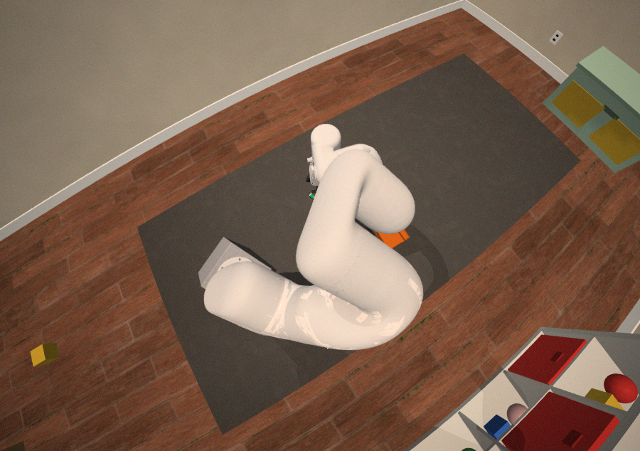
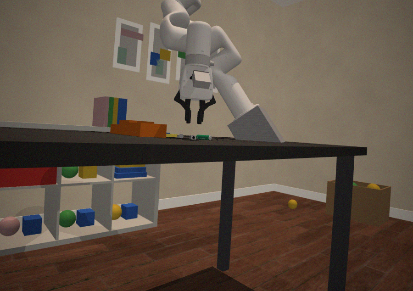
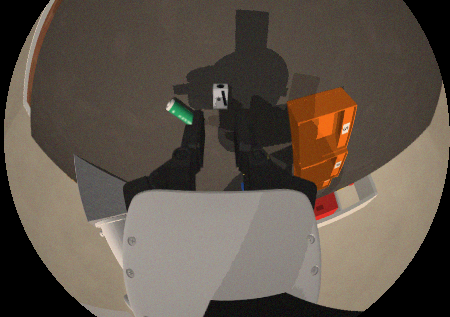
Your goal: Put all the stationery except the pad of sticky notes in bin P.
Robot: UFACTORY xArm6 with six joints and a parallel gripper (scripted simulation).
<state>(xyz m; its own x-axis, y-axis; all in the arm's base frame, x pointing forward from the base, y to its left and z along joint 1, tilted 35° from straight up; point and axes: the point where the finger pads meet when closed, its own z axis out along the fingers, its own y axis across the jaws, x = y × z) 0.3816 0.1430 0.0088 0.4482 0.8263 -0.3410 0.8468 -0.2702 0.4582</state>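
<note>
Right now my hand is 6 cm above the white item. Also, from my hand: silver bolt (6 cm to the right, 6 cm below); then sticky notes pad (14 cm to the right, 6 cm below, 1 cm behind); then green marker (6 cm below, 5 cm behind).
</note>
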